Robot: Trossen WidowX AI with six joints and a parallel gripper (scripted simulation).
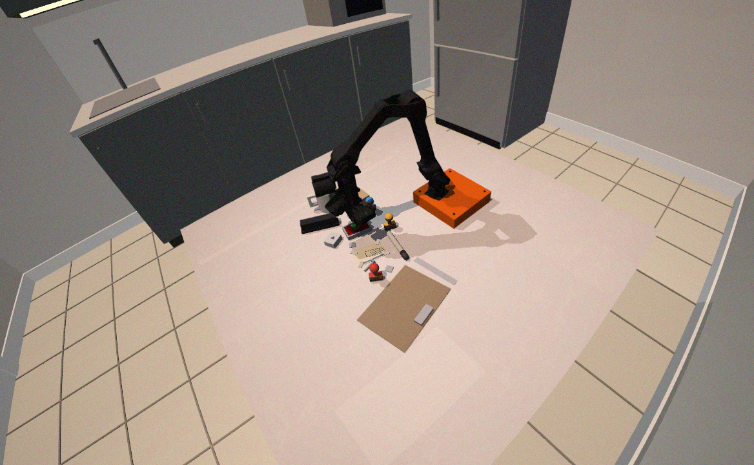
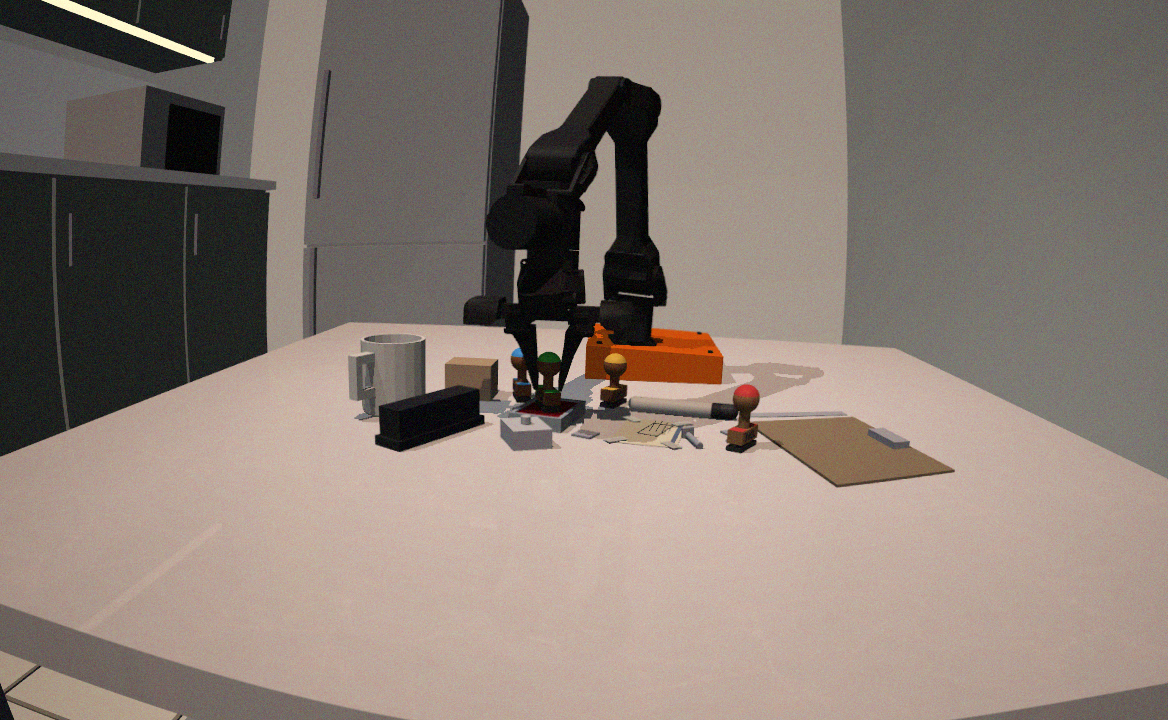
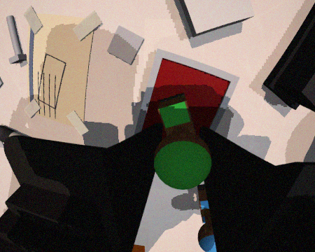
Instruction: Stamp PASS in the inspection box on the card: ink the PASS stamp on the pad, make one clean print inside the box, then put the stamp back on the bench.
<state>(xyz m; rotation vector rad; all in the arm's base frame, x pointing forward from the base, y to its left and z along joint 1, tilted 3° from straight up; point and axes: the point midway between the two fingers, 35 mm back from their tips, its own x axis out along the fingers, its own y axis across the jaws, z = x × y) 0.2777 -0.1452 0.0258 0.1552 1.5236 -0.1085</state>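
Now: the green-knobbed stamp right at my gripper tip. Also, from my gripper tip: red ink pad 3 cm below; small grey block 9 cm ahead, 3 cm to the right, 2 cm below; blue-knobbed stamp 10 cm behind, 3 cm to the right, 2 cm below.
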